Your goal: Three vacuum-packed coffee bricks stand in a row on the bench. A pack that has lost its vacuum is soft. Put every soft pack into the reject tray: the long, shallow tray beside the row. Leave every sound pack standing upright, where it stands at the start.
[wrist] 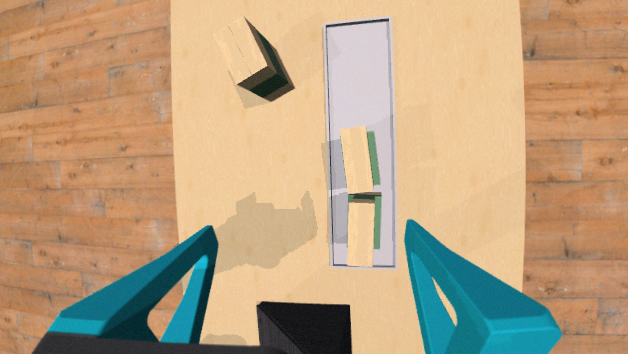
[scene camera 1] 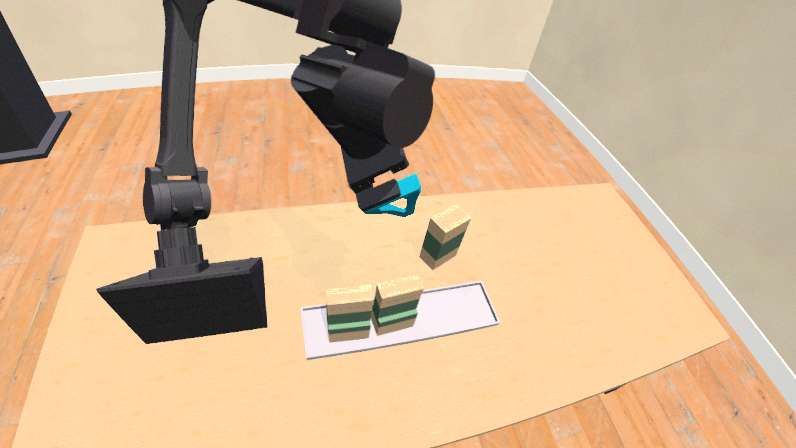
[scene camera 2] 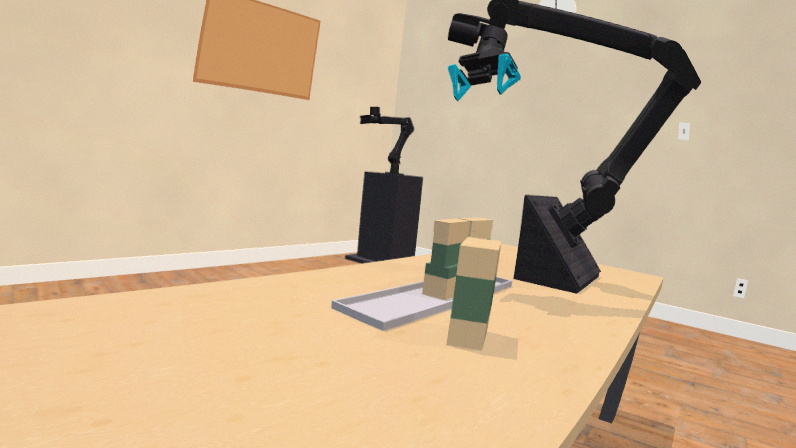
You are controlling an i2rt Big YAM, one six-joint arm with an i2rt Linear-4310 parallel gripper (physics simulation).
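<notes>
One coffee brick, tan with a dark green band, stands upright on the bench beside the tray. Two more packs stand upright inside the shallow reject tray: one pack at the end nearer the arm's base, the other close by it near the middle. Both show a lighter green ledge at the band. In scene camera 2 the lone brick partly hides them. My gripper is open and empty, high above the bench.
The arm's black wedge base stands on the bench beyond one tray end. A second small arm on a black pedestal stands on the floor in the background.
</notes>
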